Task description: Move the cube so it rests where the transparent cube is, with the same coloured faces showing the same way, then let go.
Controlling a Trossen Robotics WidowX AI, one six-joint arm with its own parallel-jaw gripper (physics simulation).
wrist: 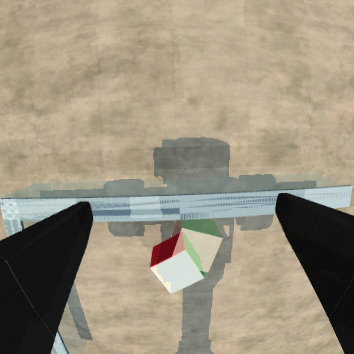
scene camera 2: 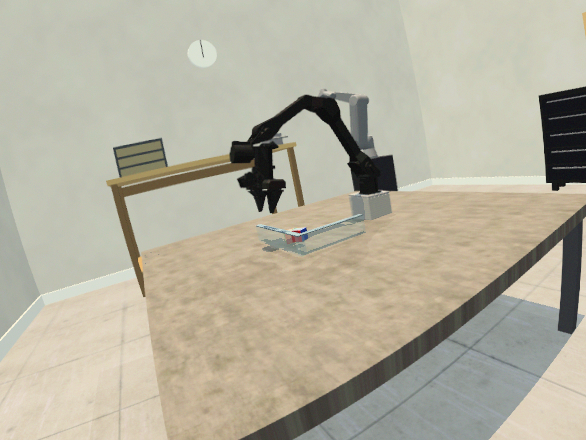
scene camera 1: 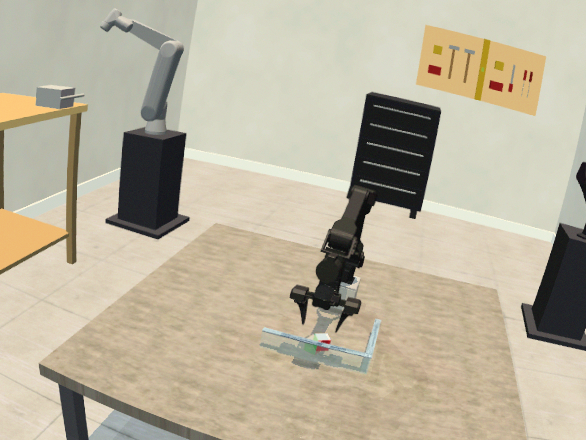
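Pixels of known places: gripper, fingertip midpoint: (wrist: 185,206) (scene camera 2: 265,212) (scene camera 1: 319,328); arm's base, origin of the base link: (scene camera 2: 369,192) (scene camera 1: 344,278).
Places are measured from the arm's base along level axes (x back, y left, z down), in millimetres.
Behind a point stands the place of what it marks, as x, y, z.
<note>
The solid cube (scene camera 1: 324,343) @(-403, 38, 28) (scene camera 2: 301,233) (wrist: 177,271) sits inside the corner of the clear walls. Its top is white; a red side and a green side show in the wrist view, and blue shows in scene camera 2. The transparent cube (wrist: 207,251) @(-358, -9, 50) has a pale top and a green side, is turned differently and partly overlaps the solid cube in the wrist view. My gripper (scene camera 1: 320,326) @(-432, 19, -32) (scene camera 2: 266,210) @(-432, 19, -32) (wrist: 185,206) @(-432, 19, -32) is open and empty, pointing down above the table. In the wrist view both cubes appear below the line between the fingertips.
A long clear wall (scene camera 1: 345,349) @(-403, 100, 30) (wrist: 50,207) @(-407, 125, 30) stands beside the cubes and crosses between the fingertips in the wrist view. A shorter clear wall (scene camera 1: 374,338) @(-300, 168, 30) meets it at a corner. The arm's white base block (scene camera 2: 370,205) @(-49, 55, 36) stands on the table (scene camera 1: 200,310) @(-333, -377, 89) (scene camera 2: 300,320) @(-578, 499, 90).
</note>
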